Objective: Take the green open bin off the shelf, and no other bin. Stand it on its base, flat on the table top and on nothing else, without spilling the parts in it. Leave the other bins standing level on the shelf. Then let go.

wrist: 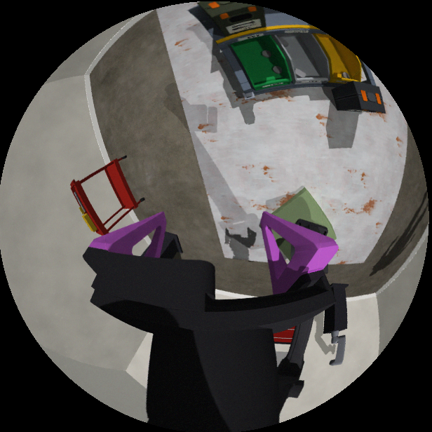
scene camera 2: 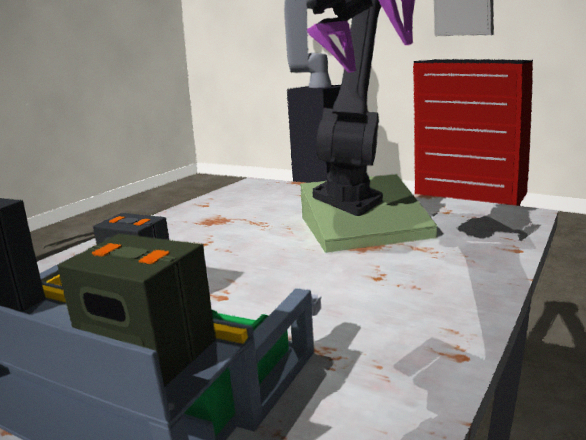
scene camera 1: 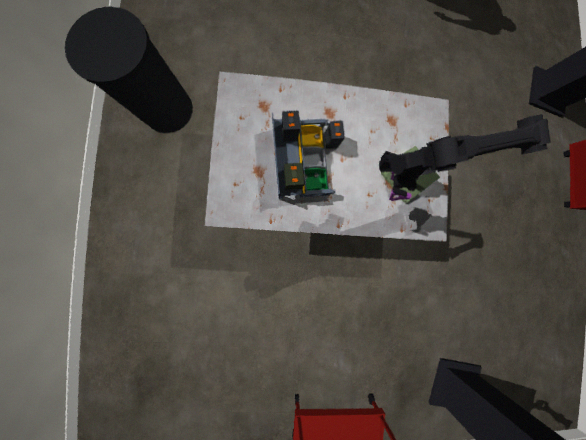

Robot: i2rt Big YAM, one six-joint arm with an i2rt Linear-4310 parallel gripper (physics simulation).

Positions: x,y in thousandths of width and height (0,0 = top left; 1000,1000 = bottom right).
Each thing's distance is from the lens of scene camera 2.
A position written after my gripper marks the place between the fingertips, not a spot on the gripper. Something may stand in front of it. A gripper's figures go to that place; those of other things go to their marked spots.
my gripper (scene camera 2: 648,135): 0.67 m
olive case (scene camera 2: 264,667): 0.40 m
